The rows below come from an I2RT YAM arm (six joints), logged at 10 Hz.
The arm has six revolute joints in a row. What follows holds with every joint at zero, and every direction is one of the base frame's. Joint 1 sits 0.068 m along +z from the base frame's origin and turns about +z. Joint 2 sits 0.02 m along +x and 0.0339 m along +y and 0.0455 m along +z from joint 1 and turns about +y. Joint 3 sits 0.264 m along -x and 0.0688 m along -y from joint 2 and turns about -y. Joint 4 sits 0.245 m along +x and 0.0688 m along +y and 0.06 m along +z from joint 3 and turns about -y. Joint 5 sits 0.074 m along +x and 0.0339 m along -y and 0.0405 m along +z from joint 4 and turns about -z. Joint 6 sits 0.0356 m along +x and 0.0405 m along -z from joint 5 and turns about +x. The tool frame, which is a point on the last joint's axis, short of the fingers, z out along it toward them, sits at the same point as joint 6; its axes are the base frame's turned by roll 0, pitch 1.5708 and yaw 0 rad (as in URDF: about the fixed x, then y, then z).
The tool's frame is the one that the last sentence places.
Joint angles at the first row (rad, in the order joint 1, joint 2, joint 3, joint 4, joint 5, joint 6):
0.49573 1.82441 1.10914 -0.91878 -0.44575 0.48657
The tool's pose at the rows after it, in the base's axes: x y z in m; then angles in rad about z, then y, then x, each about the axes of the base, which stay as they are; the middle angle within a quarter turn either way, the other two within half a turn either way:
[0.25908 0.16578 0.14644 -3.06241 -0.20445 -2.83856]
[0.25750 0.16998 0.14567 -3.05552 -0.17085 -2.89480]
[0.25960 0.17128 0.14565 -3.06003 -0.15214 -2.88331]
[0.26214 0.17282 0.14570 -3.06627 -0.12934 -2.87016]
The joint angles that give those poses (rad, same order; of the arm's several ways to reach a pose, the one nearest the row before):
0.52816 1.82442 1.10916 -0.88561 -0.36259 0.57051
0.54952 1.82441 1.10914 -0.87567 -0.29850 0.61132
0.54951 1.82441 1.10912 -0.85277 -0.29888 0.61169
0.54951 1.82441 1.10915 -0.82533 -0.29850 0.61169

